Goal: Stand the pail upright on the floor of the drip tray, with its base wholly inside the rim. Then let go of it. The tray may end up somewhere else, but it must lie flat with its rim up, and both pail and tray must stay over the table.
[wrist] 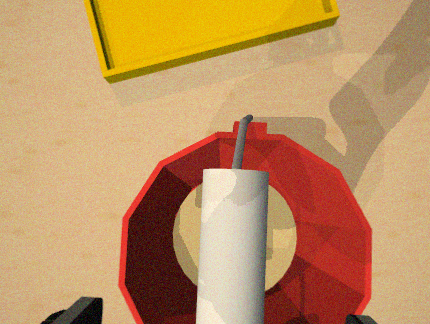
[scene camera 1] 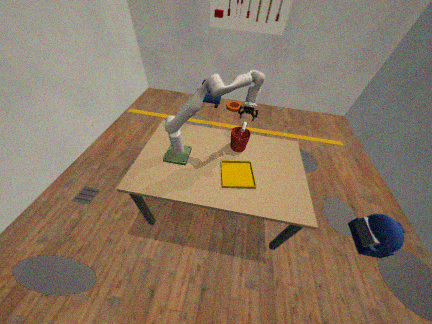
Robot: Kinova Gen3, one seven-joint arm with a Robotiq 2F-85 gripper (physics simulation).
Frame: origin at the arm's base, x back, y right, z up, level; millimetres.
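Seen in the pictures: gripper, between the fingertips: [scene camera 1: 246, 119]; arm's base, origin of its link: [scene camera 1: 178, 150].
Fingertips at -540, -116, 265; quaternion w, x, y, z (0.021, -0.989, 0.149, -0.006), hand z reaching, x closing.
Observation:
Offsets run from my fingertips to a thing's middle, as dx, dy, dz. Level surfaces: height alone.
The red pail [scene camera 1: 239, 142] [wrist: 332, 225] stands upright on the table behind the drip tray, with a tan round bottom showing inside. Its handle, with a thick white grip @(+8, +7, -62) [scene camera 1: 244, 127] [wrist: 232, 245], stands raised over the opening. The yellow drip tray @(+50, +321, -283) [scene camera 1: 237, 175] [wrist: 200, 27] lies flat on the table with its rim up, apart from the pail. My gripper [scene camera 1: 248, 118] [wrist: 222, 317] is open and empty, pointing down above the pail and its grip. In the wrist view the fingertips show at the bottom corners, on either side of the grip, whose near end is cut off.
The wooden table @(dz -296) [scene camera 1: 200, 187] carries my arm's green base plate [scene camera 1: 171, 157] at its left. The table's back edge runs close behind the pail. An orange ring [scene camera 1: 228, 106] and a blue object [scene camera 1: 212, 100] are beyond the table; another blue object [scene camera 1: 387, 234] is at the right.

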